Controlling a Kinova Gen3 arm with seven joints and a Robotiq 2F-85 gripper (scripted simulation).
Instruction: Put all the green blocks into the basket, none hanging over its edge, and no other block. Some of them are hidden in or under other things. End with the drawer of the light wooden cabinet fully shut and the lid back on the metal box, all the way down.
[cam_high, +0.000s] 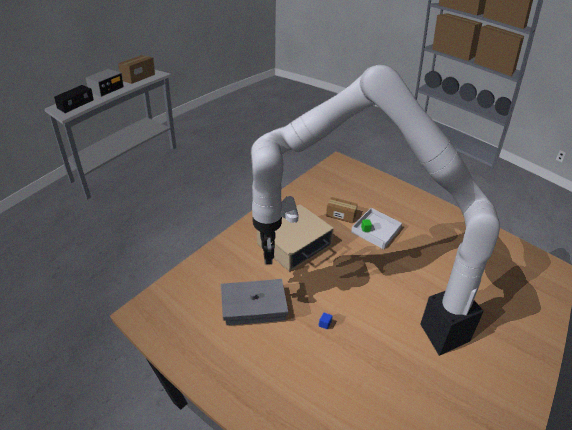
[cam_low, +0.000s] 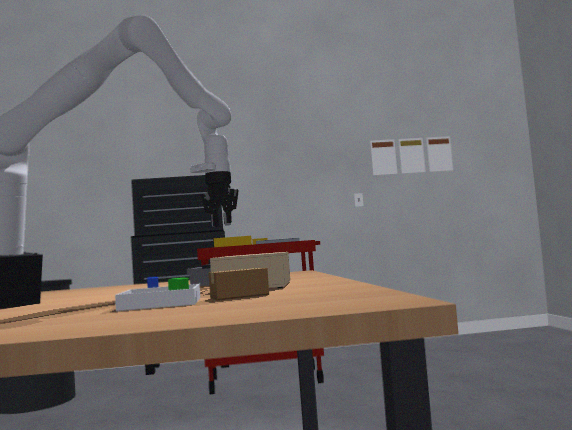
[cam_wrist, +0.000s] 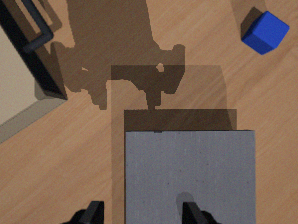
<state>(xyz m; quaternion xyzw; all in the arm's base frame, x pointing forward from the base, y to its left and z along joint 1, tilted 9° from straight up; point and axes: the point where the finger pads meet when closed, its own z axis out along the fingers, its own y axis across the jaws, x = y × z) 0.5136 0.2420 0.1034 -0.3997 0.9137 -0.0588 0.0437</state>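
My gripper is now 7 cm to the right of the grey lid and 14 cm above it. From my hand the other things lie so: drawer (6 cm ahead, 22 cm to the right, 15 cm below); metal box (7 cm to the left, 16 cm below); light wooden cabinet (7 cm ahead, 23 cm to the right, 15 cm below).
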